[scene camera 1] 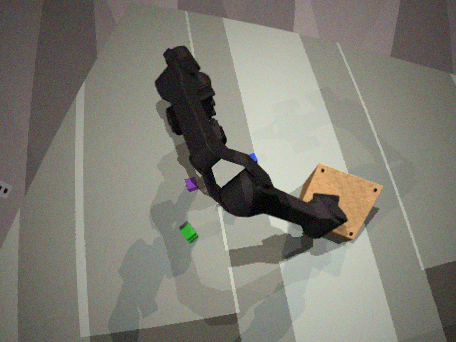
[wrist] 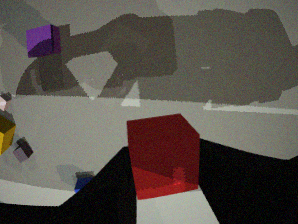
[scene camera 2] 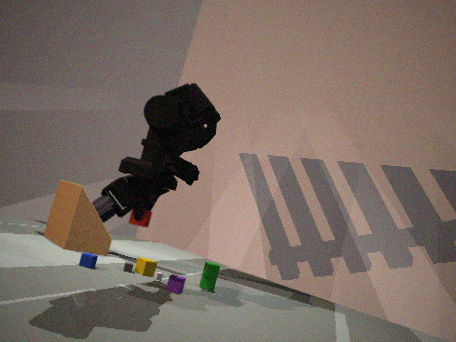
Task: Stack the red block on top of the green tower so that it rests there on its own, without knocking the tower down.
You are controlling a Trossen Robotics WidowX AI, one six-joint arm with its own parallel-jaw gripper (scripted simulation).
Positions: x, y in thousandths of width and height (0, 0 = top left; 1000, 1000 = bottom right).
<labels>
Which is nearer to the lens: the red block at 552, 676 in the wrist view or the purple block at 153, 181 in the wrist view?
The red block.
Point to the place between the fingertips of my gripper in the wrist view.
535, 667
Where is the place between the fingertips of my gripper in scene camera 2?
At 306, 645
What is my gripper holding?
A red block.
</labels>
